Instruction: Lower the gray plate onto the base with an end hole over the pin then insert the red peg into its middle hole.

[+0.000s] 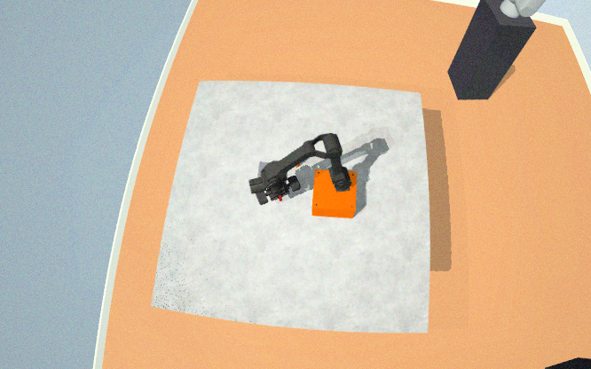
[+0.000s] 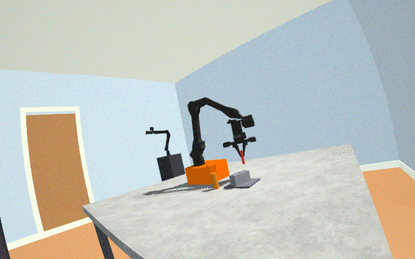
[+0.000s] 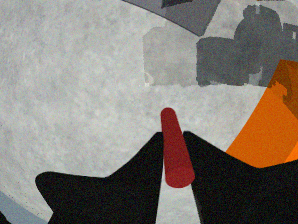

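Right now my gripper tip is 16 cm to the left of the gray plate, 7 cm above it and 3 cm short of it. The rest, counted from my gripper tip: red peg: right at my gripper tip; gray base: 14 cm to the right, 10 cm below, 4 cm ahead.
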